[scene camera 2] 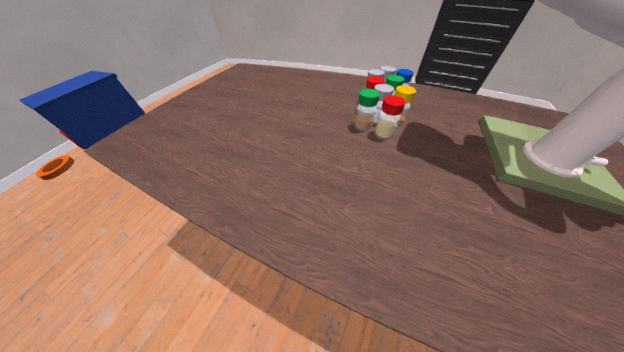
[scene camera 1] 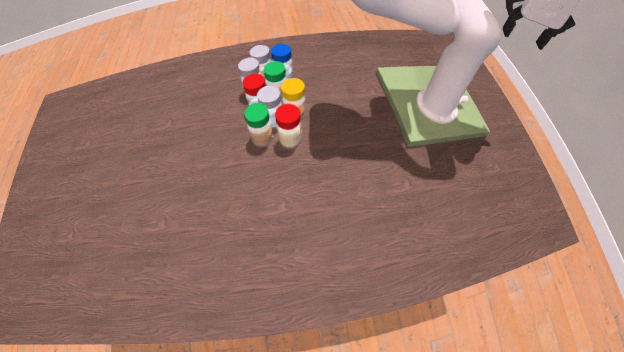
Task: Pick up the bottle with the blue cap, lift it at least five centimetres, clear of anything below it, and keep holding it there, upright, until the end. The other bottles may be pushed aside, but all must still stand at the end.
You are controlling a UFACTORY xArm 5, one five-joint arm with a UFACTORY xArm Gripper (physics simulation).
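Frame: origin at the arm's base, x ahead, y left, z up, level; metres.
Seen in the pictures: gripper, fingertip midpoint: (scene camera 1: 521,39); arm's base at its link origin: (scene camera 2: 549,158) (scene camera 1: 436,105).
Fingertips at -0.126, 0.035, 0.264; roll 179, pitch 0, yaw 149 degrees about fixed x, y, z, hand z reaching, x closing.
Observation:
Pixels of each thing's middle, then the offset from my fingertips to it, as dx, dy, dz. Level surfaces: height alone.
- bottle with the blue cap, body centre: (scene camera 1: 282,63) (scene camera 2: 400,87) +0.511, -0.274, -0.236
- grey-capped bottle at the middle of its body: (scene camera 1: 261,64) (scene camera 2: 384,83) +0.568, -0.289, -0.236
- green-capped bottle at the middle of its body: (scene camera 1: 276,82) (scene camera 2: 390,94) +0.544, -0.204, -0.236
- dark wooden table at its surface level: dz -0.289
The bottle with the blue cap (scene camera 1: 281,53) (scene camera 2: 404,75) stands upright at the back right of a tight group. A grey-capped bottle (scene camera 1: 259,54) (scene camera 2: 387,70) is beside it on the left, and a green-capped bottle (scene camera 1: 274,72) (scene camera 2: 395,81) stands just in front, hiding much of its body. Other upright bottles have grey, red, yellow (scene camera 1: 292,90) (scene camera 2: 405,94) and green caps; a red-capped one (scene camera 1: 288,117) (scene camera 2: 393,105) is at the front right. My gripper (scene camera 1: 524,40) is open and empty, at the top right in scene camera 1, far from the bottles. It does not show in scene camera 2.
The arm's green base plate (scene camera 1: 400,107) (scene camera 2: 492,145) is right of the bottles on the dark wooden table (scene camera 1: 200,225) (scene camera 2: 300,200). The arm (scene camera 1: 462,65) (scene camera 2: 582,130) rises from it. In scene camera 2, a blue box-like object (scene camera 2: 90,110) and an orange ring (scene camera 2: 41,173) are at the left.

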